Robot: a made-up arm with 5 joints. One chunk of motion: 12 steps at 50 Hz.
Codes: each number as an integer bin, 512 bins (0 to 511) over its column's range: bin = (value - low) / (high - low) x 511, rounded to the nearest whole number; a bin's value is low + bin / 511 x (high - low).
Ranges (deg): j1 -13..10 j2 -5..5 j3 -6..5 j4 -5..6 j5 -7..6
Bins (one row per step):
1: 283 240 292 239 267
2: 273 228 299 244 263
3: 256 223 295 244 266
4: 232 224 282 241 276
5: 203 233 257 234 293
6: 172 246 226 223 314
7: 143 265 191 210 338
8: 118 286 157 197 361
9: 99 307 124 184 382
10: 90 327 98 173 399
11: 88 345 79 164 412
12: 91 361 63 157 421
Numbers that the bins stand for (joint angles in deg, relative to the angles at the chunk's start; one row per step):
1: -0.26 -0.30 0.29 0.14 -0.21
2: -0.71 -0.54 0.44 0.25 -0.31
3: -1.48 -0.64 0.35 0.25 -0.23
4: -2.56 -0.62 0.07 0.19 0.02
5: -3.86 -0.44 -0.47 0.04 0.45
6: -5.26 -0.19 -1.14 -0.20 0.99
7: -6.56 0.19 -1.89 -0.48 1.60
8: -7.69 0.60 -2.62 -0.76 2.18
9: -8.54 1.01 -3.33 -1.04 2.72
10: -8.95 1.40 -3.89 -1.28 3.15
11: -9.04 1.75 -4.30 -1.47 3.48
12: -8.90 2.06 -4.64 -1.62 3.71

